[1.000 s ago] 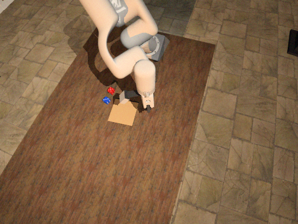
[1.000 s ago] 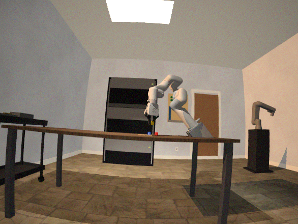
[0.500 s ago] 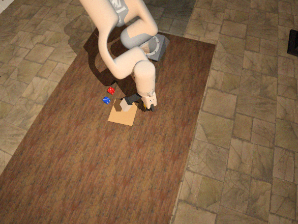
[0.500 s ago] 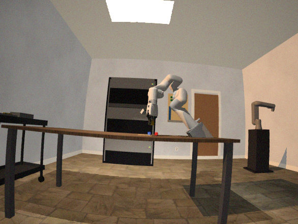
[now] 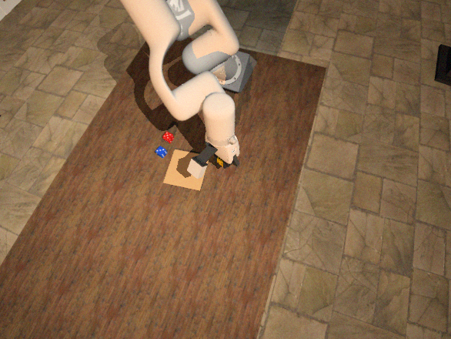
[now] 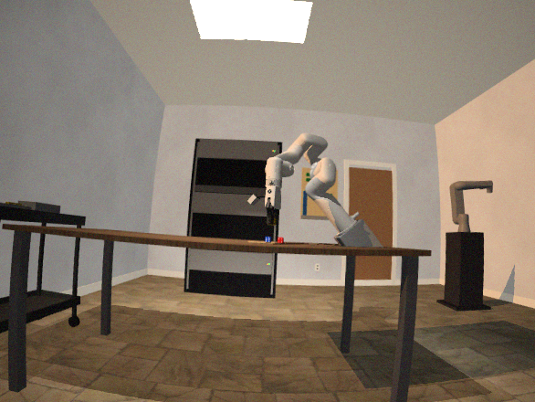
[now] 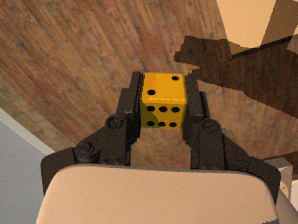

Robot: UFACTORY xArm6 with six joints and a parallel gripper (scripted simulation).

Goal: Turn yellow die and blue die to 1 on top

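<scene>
Right now my hand is 1 cm above the yellow die. Also, from my hand: red die (4 cm behind, 26 cm to the right, 9 cm below); then tan mat (5 cm ahead, 13 cm to the right, 11 cm below); then blue die (3 cm ahead, 25 cm to the right, 9 cm below).
</scene>
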